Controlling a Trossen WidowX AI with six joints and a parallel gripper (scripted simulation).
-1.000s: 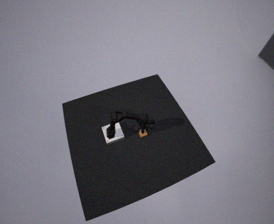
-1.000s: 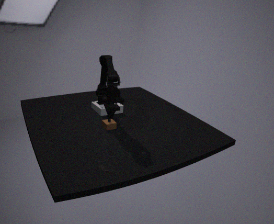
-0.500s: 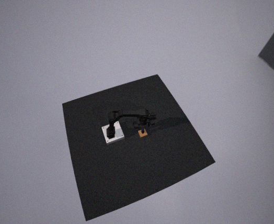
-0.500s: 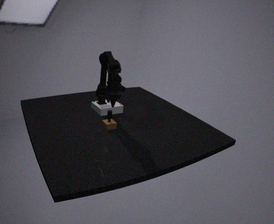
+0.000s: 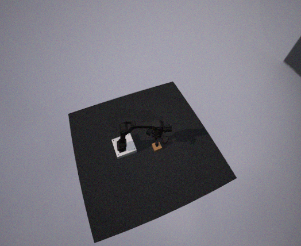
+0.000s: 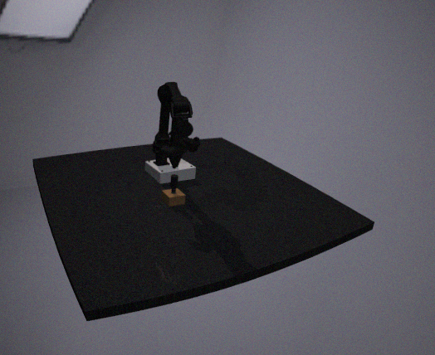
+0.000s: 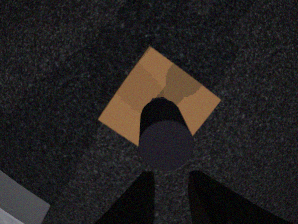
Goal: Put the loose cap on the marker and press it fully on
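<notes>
Right now my gripper tip is 6 cm above the marker cap. Round my gripper tip: holder block (13 cm below).
</notes>
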